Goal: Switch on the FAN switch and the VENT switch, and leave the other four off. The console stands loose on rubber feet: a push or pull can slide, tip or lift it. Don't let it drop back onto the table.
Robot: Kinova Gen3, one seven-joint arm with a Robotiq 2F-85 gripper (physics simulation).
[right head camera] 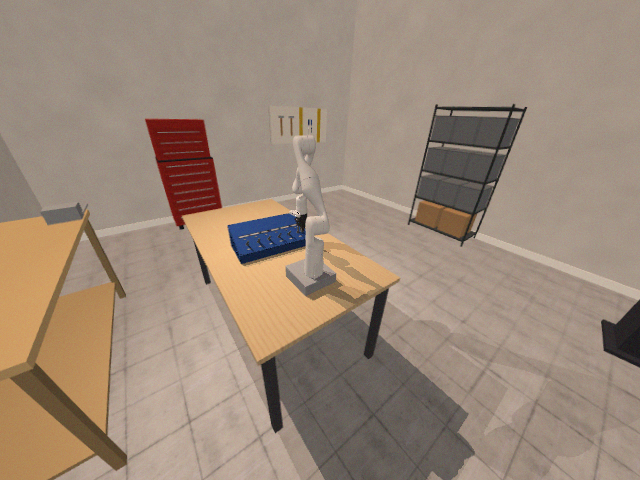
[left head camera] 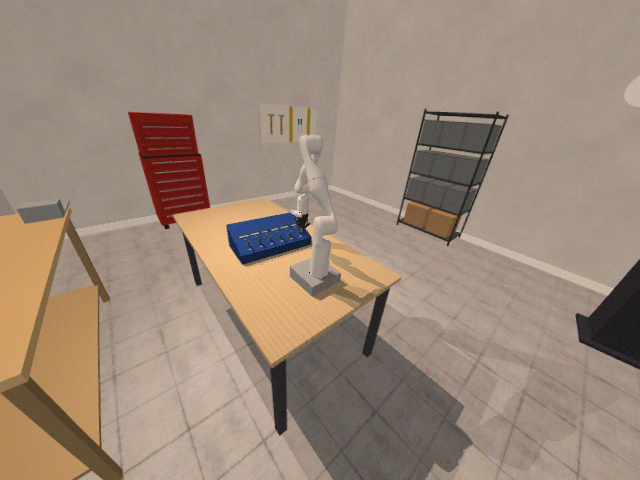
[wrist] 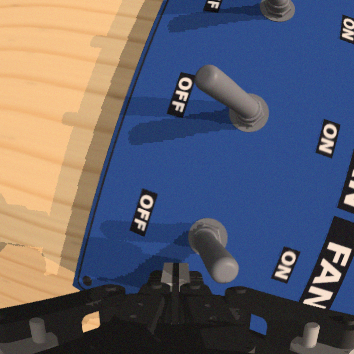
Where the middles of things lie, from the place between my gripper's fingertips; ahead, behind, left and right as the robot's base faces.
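Horn switch [wrist: 208,78]: 10 cm to the left of my hand, 1 cm ahead of it, 2 cm above it. Fan switch [wrist: 222,267], counted from my hand: 3 cm to the left, 1 cm ahead, 3 cm above. Blue console [left head camera: 239,233], likewise from my hand: 19 cm to the left, 11 cm ahead, 1 cm below.
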